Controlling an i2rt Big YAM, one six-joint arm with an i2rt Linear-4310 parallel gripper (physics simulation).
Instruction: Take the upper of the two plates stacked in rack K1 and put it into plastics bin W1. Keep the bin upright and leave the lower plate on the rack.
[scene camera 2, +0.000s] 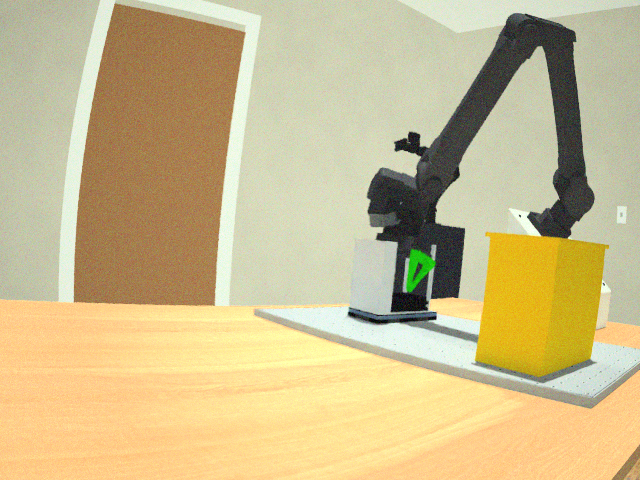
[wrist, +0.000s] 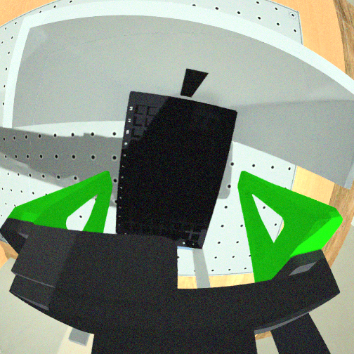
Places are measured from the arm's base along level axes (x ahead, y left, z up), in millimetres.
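Pixels of known places: arm's base, link origin: (scene camera 2: 547, 235).
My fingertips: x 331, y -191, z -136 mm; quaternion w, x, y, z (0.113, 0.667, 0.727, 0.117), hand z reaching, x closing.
Note:
For each thing: its top centre in the pictures, then the offset to it from my fingertips. Level surfaces: height alone.
- rack K1, top centre: (scene camera 2: 401, 242) 91 mm up, 16 mm back, 4 mm left
- black stack, top centre: (scene camera 2: 392, 294) 13 mm down, 6 mm back, 3 mm left
- yellow bin, top centre: (scene camera 2: 552, 238) 119 mm up, 68 mm ahead, 403 mm left
- pale perforated board, surface height: 60 mm down
- wooden table, surface height: 73 mm down
The rack K1 (scene camera 2: 373, 273) (wrist: 100, 60) has pale walls and a dark base. A black plate (wrist: 175, 150) lies flat inside, seen from above. In the scene view the black stack (scene camera 2: 409, 301) shows low in the rack's opening; its two plates cannot be told apart, and the lower one is hidden in the wrist view. My gripper (scene camera 2: 410, 287) (wrist: 174, 178) is open and empty, pointing down into the rack. Its green fingers stand apart on either side of the black plate, with gaps. The yellow bin (scene camera 2: 522, 299), apparently W1, stands upright at the right; its inside is hidden.
Rack and yellow bin stand on a pale perforated board (scene camera 2: 403, 341) (wrist: 250, 200) on the wooden table (scene camera 2: 206, 387). A tall black box (scene camera 2: 448, 263) stands behind the rack. A white object (scene camera 2: 603, 310) shows partly behind the bin. The rack's walls rise close around my fingers.

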